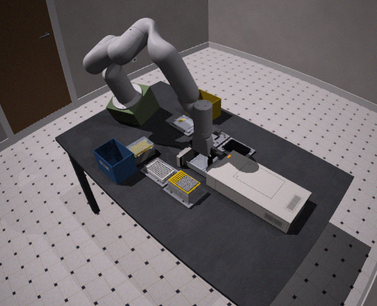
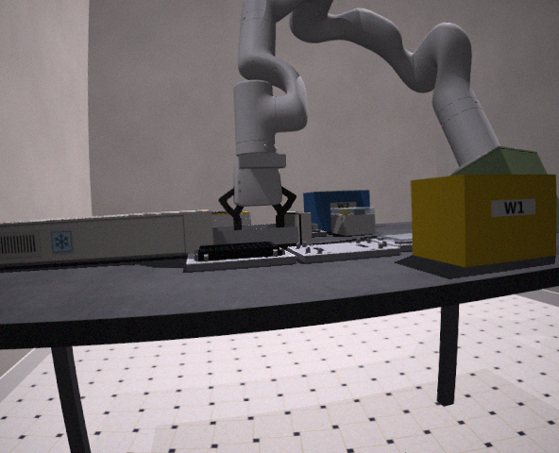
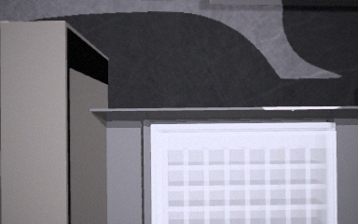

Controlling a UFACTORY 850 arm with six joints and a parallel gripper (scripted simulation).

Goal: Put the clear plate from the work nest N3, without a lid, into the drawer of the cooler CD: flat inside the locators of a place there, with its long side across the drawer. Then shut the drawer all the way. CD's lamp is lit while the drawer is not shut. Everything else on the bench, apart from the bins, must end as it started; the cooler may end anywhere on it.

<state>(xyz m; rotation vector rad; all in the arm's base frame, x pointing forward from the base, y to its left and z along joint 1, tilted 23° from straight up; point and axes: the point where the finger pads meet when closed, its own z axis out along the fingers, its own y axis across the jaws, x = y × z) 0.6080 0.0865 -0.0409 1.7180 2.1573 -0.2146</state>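
Right now my hand is 1 cm above the clear plate. From my hand the other things lie so: cooler CD: 18 cm ahead, 3 cm to the left; black plate: 20 cm to the left, 3 cm ahead, 2 cm below; drawer: 3 cm ahead, 1 cm to the left.
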